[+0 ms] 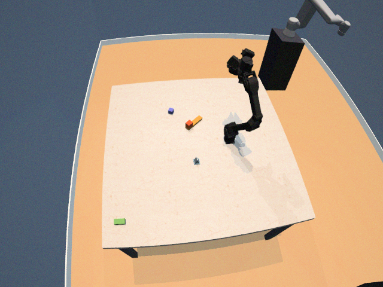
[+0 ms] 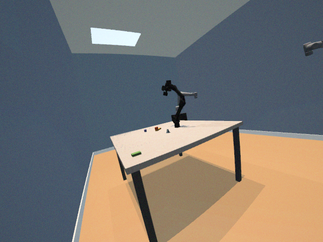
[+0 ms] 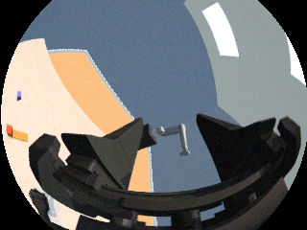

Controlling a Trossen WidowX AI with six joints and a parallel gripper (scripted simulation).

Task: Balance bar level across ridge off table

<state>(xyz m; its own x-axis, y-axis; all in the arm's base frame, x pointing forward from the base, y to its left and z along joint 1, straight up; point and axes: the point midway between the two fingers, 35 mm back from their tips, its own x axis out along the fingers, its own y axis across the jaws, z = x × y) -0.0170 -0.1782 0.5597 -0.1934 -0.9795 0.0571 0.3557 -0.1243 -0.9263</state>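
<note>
Right now my gripper tip is 54 cm above the bar, 26 cm short of it and 6 cm to the right of it. From my gripper tip the other things lie so: flat green block (76 cm ahead, 71 cm to the left, 55 cm below); purple cube (55 cm below, 40 cm ahead, 7 cm to the right).
</note>
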